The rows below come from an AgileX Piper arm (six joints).
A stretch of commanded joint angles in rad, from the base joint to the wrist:
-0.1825, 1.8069, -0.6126, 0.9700, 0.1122, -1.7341
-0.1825, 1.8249, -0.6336, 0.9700, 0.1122, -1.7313
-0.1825, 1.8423, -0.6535, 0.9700, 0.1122, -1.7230
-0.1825, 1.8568, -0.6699, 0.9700, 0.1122, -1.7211
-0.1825, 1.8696, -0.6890, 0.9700, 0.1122, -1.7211
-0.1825, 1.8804, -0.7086, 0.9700, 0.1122, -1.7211
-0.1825, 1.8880, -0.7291, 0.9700, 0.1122, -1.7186
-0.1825, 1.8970, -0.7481, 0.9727, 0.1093, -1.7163
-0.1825, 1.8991, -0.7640, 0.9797, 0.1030, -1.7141
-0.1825, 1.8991, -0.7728, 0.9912, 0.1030, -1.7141
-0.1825, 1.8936, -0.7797, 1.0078, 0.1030, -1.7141
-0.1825, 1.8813, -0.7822, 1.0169, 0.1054, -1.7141
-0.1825, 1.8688, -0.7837, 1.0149, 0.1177, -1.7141
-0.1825, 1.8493, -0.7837, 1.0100, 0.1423, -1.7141
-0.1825, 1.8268, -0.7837, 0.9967, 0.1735, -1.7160
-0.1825, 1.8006, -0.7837, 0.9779, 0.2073, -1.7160
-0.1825, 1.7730, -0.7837, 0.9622, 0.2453, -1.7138
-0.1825, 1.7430, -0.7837, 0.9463, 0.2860, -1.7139
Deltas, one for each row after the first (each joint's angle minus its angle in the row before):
0.0000, 0.0180, -0.0210, 0.0000, 0.0000, 0.0028
0.0000, 0.0174, -0.0199, 0.0000, 0.0000, 0.0083
0.0000, 0.0145, -0.0164, 0.0000, 0.0000, 0.0019
0.0000, 0.0128, -0.0191, 0.0000, 0.0000, 0.0000
0.0000, 0.0108, -0.0196, 0.0000, 0.0000, 0.0000
0.0000, 0.0076, -0.0205, 0.0000, 0.0000, 0.0025
0.0000, 0.0090, -0.0190, 0.0027, -0.0029, 0.0023
0.0000, 0.0021, -0.0159, 0.0070, -0.0063, 0.0022
0.0000, 0.0000, -0.0088, 0.0115, 0.0000, 0.0000
0.0000, -0.0055, -0.0069, 0.0166, 0.0000, 0.0000
0.0000, -0.0123, -0.0025, 0.0091, 0.0024, 0.0000
0.0000, -0.0125, -0.0015, -0.0020, 0.0123, 0.0000
0.0000, -0.0195, 0.0000, -0.0049, 0.0246, 0.0000
0.0000, -0.0225, 0.0000, -0.0133, 0.0312, -0.0019
0.0000, -0.0262, 0.0000, -0.0188, 0.0338, 0.0000
0.0000, -0.0276, 0.0000, -0.0157, 0.0380, 0.0022
0.0000, -0.0300, 0.0000, -0.0159, 0.0407, -0.0001

